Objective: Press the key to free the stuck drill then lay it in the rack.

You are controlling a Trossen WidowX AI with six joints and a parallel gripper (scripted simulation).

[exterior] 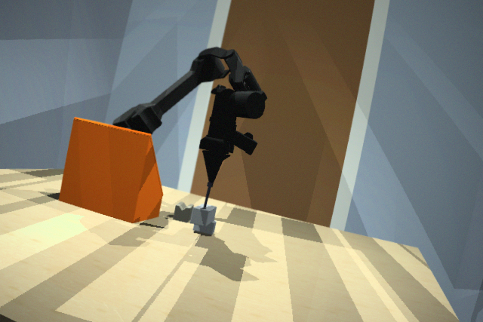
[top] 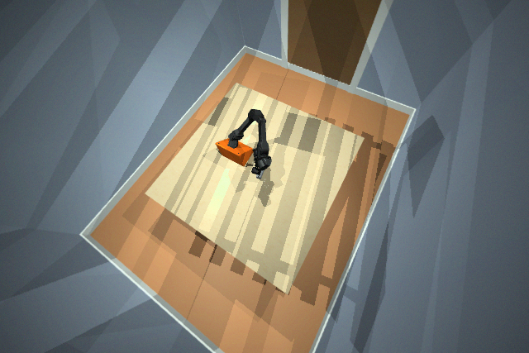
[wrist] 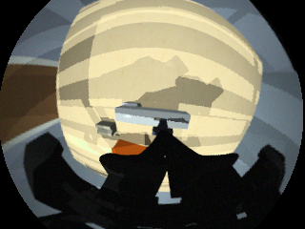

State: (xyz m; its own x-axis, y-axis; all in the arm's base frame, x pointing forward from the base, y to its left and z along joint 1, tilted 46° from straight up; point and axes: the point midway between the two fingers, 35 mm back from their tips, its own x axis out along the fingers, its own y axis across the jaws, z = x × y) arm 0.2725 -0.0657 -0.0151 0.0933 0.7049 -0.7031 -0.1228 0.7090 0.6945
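Right now my gripper tip is 30 mm above the thin dark drill. Also, from my gripper tip: small grey rack (180 mm to the left, 120 mm below, 100 mm behind).
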